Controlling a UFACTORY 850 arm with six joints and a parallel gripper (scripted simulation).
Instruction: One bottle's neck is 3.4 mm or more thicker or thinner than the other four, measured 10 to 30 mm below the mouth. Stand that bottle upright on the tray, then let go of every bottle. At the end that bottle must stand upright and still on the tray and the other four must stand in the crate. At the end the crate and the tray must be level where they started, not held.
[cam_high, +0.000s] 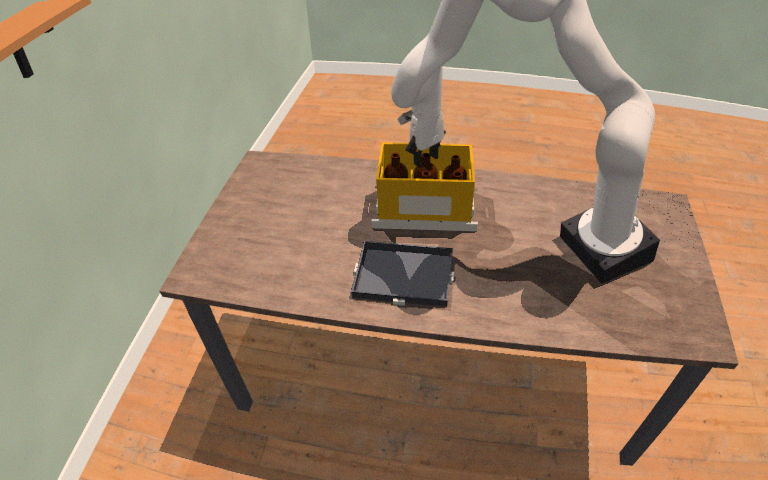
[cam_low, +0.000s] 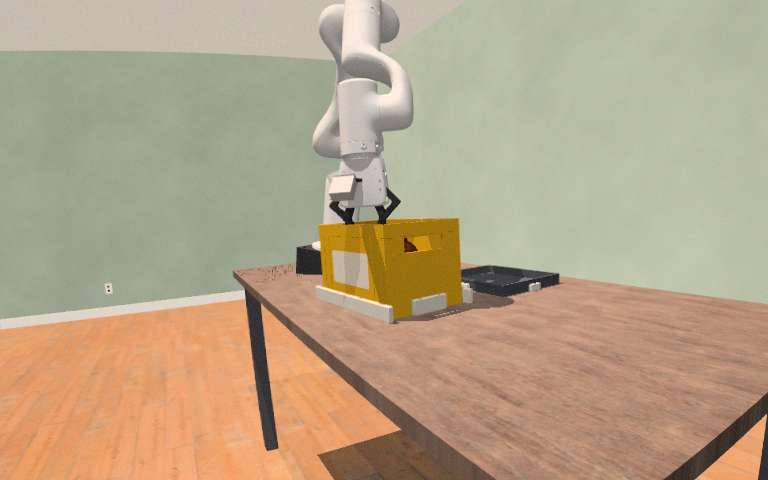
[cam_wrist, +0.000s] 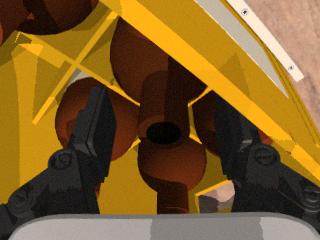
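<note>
Right now the yellow crate is 7 cm below my hand and 5 cm to the left of it. From my hand the other things lie so: dark tray: 34 cm to the left, 15 cm below, 4 cm ahead.
</note>
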